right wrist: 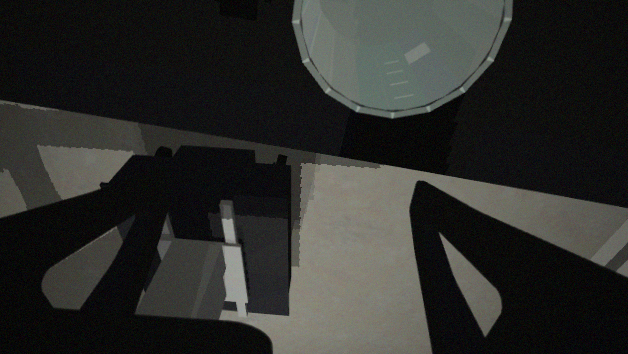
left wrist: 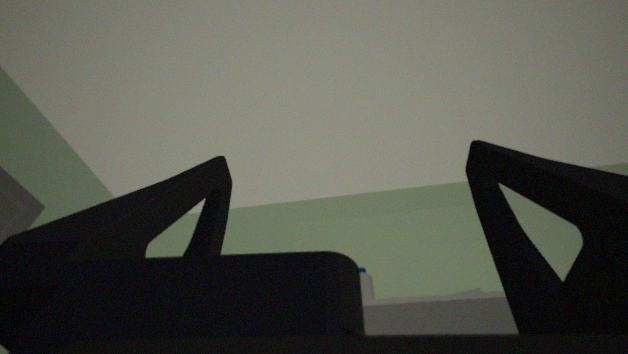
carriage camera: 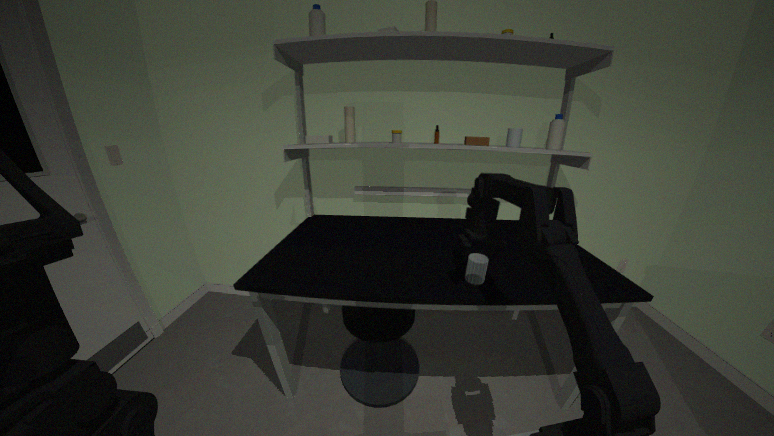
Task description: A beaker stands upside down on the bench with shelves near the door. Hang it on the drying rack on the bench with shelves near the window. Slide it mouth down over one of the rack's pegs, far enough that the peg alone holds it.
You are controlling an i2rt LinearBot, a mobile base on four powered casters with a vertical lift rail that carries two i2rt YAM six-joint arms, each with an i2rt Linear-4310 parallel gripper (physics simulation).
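Places are measured from the left arm's base along level axes (x right, y ahead, z up), in metres.
Pixels of known places: left gripper, fingertip midpoint: point(left wrist: 344, 162); right gripper, fingertip midpoint: point(right wrist: 290, 189) point(carriage camera: 477, 261).
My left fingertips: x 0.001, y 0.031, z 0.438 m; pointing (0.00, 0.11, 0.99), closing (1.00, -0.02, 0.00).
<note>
Behind a point stands the place of what it marks.
The beaker point(carriage camera: 476, 269) {x 0.683, y 0.510, z 0.004 m} point(right wrist: 400, 60) {x 0.702, y 0.528, z 0.031 m} is clear and stands upside down on the black bench point(carriage camera: 352, 254) {x 0.237, y 0.749, z -0.059 m} point(right wrist: 125, 75) {x 0.543, y 0.481, z -0.059 m}, right of its middle and close to the front edge in the carriage view. My right gripper point(carriage camera: 464, 239) point(right wrist: 290, 189) {x 0.666, y 0.485, z 0.053 m} is open and empty. It is above the bench; in the right wrist view the beaker lies beyond the fingertips at the top, cut off by the frame, not between them. My left gripper point(left wrist: 344, 162) {x 0.001, y 0.031, z 0.438 m} is open and empty, raised and facing the ceiling and upper wall. The drying rack does not show in these views.
Above the bench, a lower shelf point(carriage camera: 379, 145) {x 0.362, y 0.928, z 0.390 m} and an upper shelf point(carriage camera: 444, 49) {x 0.668, y 1.037, z 0.836 m} hold bottles, jars and boxes. A round stool point(carriage camera: 379, 373) {x 0.345, y 0.677, z -0.791 m} stands under the bench front. A door point(carriage camera: 81, 259) {x -1.249, y 0.765, z -0.108 m} is at the left. My base point(right wrist: 265, 265) {x 0.519, y -0.280, z -0.521 m} shows below the bench edge in the right wrist view.
</note>
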